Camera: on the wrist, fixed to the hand. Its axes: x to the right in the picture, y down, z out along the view.
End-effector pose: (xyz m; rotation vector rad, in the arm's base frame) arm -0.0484 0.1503 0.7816 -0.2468 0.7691 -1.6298
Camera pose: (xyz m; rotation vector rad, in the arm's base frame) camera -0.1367 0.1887 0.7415 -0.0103 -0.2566 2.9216
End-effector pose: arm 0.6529 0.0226 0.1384 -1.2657 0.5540 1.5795
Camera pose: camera 0.7368 -0.0373 0.1221 -1.0502 0.1443 -0.1320
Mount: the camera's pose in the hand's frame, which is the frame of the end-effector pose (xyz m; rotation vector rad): -0.0061 -0.0471 -0.0929 0.5872 0.4443 -1.5166
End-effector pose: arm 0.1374 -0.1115 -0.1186 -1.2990 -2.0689 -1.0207
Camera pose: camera 0.0988 -0.2016 -0.0829 0.9290 -2.4602 -0.8724
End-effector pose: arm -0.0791 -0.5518 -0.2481 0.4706 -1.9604 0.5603
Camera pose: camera 0.0164 -0.5367 -0.2088 1.7606 -0.5799 0.1554
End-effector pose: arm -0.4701 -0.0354 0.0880 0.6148 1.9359 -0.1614
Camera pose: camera -0.5667 -0.0428 0.1268 -0.6673 2.3854 -1.6681
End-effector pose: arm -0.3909 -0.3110 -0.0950 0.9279 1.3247 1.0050
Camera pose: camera -0.4813 -0.3341 -0.1417 -0.1239 2.1405 -0.4253
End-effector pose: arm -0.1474 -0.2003 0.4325 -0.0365 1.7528 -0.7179
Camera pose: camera -0.2437 -0.1949 0.4724 -0.9279 1.6076 -2.4394
